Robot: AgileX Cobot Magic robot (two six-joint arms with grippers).
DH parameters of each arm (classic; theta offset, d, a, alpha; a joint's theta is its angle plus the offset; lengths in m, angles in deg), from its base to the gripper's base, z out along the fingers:
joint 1: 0 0.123 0 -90
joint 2: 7.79 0 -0.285 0
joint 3: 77.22 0 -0.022 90
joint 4: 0 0.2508 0 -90
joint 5: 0 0 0.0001 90
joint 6: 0 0.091 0 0
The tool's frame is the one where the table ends.
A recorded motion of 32 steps. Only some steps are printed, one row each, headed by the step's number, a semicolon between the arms.
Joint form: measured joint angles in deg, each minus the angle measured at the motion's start. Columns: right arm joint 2, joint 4, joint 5, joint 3, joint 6, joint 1; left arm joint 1, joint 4, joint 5, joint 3, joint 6, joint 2.
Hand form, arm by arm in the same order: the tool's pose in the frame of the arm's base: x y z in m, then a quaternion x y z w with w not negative. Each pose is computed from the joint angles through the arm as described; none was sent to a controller.
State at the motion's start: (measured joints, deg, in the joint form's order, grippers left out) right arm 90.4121 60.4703 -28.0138 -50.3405 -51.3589 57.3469; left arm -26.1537 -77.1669 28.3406 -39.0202 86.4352 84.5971
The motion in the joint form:
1: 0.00 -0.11 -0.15 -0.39 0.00 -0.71; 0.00 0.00 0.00 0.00 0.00 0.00
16: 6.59 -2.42 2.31 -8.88 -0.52 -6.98; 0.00 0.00 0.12 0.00 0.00 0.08
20: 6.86 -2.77 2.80 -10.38 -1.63 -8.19; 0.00 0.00 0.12 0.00 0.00 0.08
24: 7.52 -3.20 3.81 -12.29 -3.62 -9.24; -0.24 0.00 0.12 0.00 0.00 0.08
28: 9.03 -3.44 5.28 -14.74 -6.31 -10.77; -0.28 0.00 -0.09 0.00 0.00 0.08
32: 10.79 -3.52 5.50 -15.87 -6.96 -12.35; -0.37 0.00 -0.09 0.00 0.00 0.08
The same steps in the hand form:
1: 0.2167 0.2614 0.2522 -0.23460 0.77452 0.14435 0.56942; 0.2248 -0.1574 0.2019 0.36991 0.83037 -0.26674 0.32016
16: 0.2654 0.2681 0.2543 -0.21708 0.77486 0.12407 0.58059; 0.2248 -0.1576 0.2016 0.37019 0.83039 -0.26756 0.31909
20: 0.2734 0.2663 0.2602 -0.21723 0.76981 0.11834 0.58839; 0.2248 -0.1576 0.2016 0.37019 0.83039 -0.26756 0.31909
24: 0.2815 0.2669 0.2652 -0.22732 0.76342 0.11061 0.59437; 0.2241 -0.1585 0.2016 0.37193 0.82962 -0.26823 0.31853
28: 0.2938 0.2676 0.2668 -0.24078 0.75932 0.09781 0.59656; 0.2243 -0.1585 0.2015 0.37161 0.82994 -0.26686 0.31921
32: 0.3058 0.2645 0.2605 -0.23821 0.76406 0.08492 0.59351; 0.2240 -0.1588 0.2015 0.37226 0.82965 -0.26711 0.31900

